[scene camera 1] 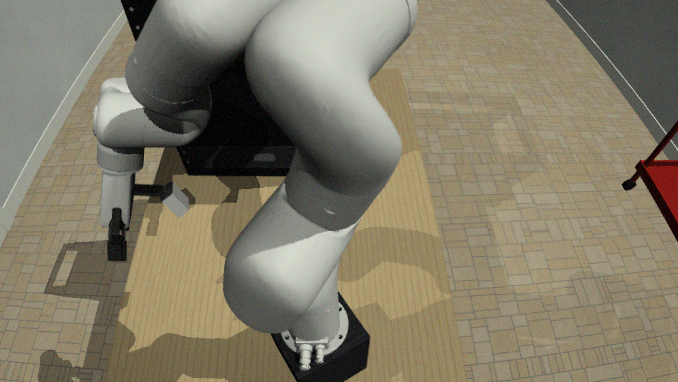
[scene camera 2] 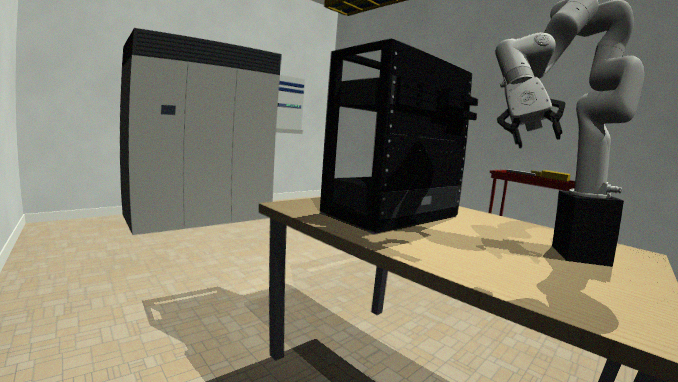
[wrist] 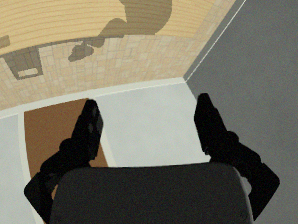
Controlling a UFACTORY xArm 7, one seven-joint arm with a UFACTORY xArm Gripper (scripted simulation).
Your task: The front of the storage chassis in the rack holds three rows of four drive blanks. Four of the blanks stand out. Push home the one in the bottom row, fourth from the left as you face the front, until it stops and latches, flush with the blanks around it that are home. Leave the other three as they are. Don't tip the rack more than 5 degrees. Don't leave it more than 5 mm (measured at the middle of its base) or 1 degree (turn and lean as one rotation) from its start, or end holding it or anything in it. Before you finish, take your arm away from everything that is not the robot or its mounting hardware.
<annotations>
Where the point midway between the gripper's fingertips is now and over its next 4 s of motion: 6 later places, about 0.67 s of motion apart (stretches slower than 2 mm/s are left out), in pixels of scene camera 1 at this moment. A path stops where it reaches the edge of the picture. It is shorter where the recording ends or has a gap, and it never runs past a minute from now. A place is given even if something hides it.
My gripper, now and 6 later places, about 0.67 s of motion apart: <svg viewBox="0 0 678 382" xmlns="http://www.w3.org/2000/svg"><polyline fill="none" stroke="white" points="119,244 119,246 120,256 128,273 150,291 185,299 228,290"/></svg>
</annotations>
